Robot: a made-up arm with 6 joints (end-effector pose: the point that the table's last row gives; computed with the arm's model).
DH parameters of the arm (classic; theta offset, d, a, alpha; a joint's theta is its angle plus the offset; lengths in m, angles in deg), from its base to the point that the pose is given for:
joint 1: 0 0.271 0 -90
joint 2: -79.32 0 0.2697 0
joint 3: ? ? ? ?
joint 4: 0 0.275 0 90
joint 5: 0 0 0.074 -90
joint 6: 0 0.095 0 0
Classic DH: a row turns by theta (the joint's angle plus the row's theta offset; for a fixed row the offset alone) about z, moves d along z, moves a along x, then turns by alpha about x.
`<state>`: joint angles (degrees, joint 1 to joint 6).
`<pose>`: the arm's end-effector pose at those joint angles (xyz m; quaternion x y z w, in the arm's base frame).
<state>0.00 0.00 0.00 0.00 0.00 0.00</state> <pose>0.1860 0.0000 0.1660 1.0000 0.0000 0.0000 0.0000</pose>
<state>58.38 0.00 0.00 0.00 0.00 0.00</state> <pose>0.0975 0.1584 0.1660 0.8730 0.4877 0.0000 0.0000</pose>
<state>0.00 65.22 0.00 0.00 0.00 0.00</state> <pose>-0.0174 0.0000 0.0581 0.8424 0.0000 -0.5389 0.0000</pose>
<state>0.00 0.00 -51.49 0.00 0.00 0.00</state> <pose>0.4242 0.0000 0.4121 0.9007 0.0000 0.4344 0.0000</pose>
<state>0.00 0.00 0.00 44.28 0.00 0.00</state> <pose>0.1650 -0.0517 0.1660 0.9263 -0.3769 0.0000 0.0000</pose>
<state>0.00 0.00 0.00 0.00 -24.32 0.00</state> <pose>0.2185 0.0000 0.2049 0.9776 0.0000 0.2106 0.0000</pose>
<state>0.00 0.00 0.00 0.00 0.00 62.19</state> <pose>0.1860 0.0000 0.1660 0.8563 -0.5165 0.0000 0.0000</pose>
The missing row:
joint 3: 79.32 0 0.062 -90
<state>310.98 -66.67 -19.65 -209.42 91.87 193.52</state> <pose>0.1220 -0.0675 0.5462 0.1447 0.2089 0.9248 0.2831</pose>
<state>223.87 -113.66 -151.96 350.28 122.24 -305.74</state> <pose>0.3786 0.3920 0.2883 -0.1102 -0.3043 0.7280 0.6044</pose>
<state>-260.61 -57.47 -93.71 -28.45 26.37 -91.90</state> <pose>0.0017 -0.0808 0.8401 -0.0494 0.4463 0.8733 0.1890</pose>
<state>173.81 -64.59 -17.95 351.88 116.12 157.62</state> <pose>-0.0698 0.0243 0.3367 0.9471 0.1231 0.2965 0.0034</pose>
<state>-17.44 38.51 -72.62 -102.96 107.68 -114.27</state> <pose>0.4001 -0.2411 0.2341 -0.1395 -0.5430 0.8272 0.0379</pose>
